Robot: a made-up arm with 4 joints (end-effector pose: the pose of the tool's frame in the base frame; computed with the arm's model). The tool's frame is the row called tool.
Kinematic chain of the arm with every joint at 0, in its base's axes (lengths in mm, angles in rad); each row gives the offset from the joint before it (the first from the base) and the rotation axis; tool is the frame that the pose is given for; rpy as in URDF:
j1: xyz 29 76 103 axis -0.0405 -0.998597 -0.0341
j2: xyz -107 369 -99 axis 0.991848 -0.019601 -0.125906
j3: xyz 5 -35 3 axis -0.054 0.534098 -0.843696
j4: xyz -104 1 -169 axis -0.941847 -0.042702 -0.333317
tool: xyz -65 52 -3 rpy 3.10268 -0.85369 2.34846
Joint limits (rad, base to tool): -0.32..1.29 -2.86..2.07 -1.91..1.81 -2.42..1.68
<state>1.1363 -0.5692 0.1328 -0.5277</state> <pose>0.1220 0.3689 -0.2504 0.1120 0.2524 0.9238 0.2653</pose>
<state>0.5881 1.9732 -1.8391 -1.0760</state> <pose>0.1362 0.6334 0.0019 0.4960 -0.7391 0.3413 0.3022</pose>
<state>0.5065 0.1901 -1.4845 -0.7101</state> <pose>0.1309 0.3746 -0.2246 0.0671 0.5359 -0.8416 -0.0082</pose>
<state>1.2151 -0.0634 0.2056 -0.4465</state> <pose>0.1676 0.4565 -0.2498 0.0673 0.1043 0.8967 0.4248</pose>
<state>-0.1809 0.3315 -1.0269 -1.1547</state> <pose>-0.1709 0.3941 -0.1921 0.4795 0.4920 -0.6180 -0.3823</pose>
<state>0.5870 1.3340 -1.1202 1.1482</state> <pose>0.1100 0.6864 -0.1260 0.2317 0.2430 0.6854 0.6461</pose>
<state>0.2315 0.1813 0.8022 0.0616</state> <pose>-0.1715 0.5927 -0.1334 0.4323 -0.6020 -0.6036 -0.2939</pose>
